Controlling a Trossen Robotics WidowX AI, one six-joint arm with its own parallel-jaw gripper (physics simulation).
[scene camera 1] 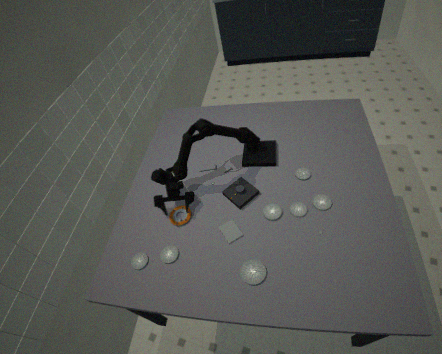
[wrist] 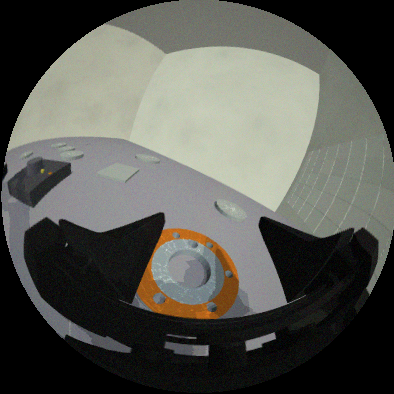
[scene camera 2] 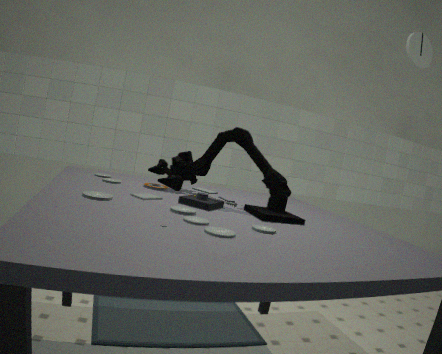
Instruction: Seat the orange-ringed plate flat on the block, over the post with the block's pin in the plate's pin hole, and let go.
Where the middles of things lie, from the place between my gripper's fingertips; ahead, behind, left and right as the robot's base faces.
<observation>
Now: hand 5 cm above the orange-ringed plate (wrist: 220, 288) and 2 cm past it.
</observation>
